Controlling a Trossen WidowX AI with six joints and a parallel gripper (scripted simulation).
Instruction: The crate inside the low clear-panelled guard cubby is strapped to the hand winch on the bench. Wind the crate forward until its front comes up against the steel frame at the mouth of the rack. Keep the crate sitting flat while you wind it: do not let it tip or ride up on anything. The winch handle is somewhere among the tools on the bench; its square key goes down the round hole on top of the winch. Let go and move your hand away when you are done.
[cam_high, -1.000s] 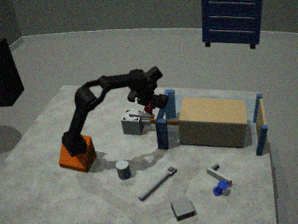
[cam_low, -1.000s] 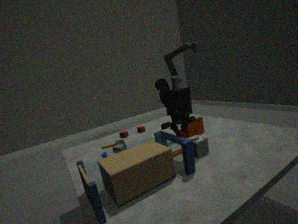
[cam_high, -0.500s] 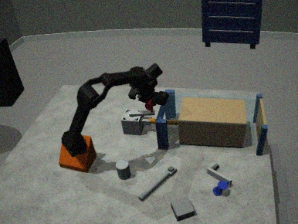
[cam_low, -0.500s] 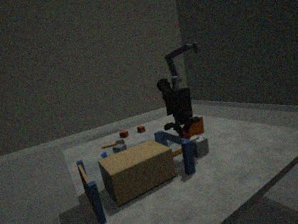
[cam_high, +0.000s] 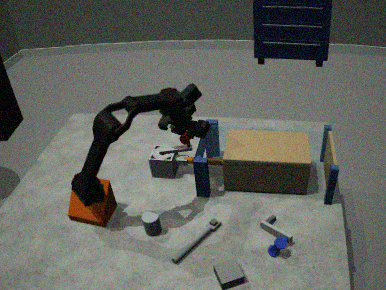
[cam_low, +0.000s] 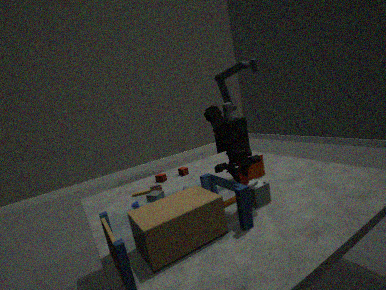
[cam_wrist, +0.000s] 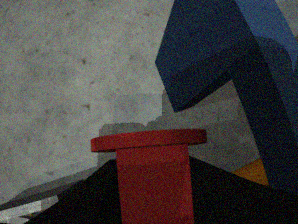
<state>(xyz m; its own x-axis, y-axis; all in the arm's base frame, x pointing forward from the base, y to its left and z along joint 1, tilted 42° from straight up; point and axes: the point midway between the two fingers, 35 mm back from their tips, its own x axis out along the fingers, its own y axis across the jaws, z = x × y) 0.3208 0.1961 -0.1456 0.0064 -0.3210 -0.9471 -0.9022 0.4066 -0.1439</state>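
Now: gripper tip 40 mm past the winch handle with red knob, 30 mm above it and 20 mm to the left of it. Round my gripper tip: red handle: 20 mm to the right, 10 mm behind; then blue knob: 430 mm to the right, 300 mm ahead, 100 mm below; then grey winch: 120 mm behind, 100 mm below, 40 mm to the right.
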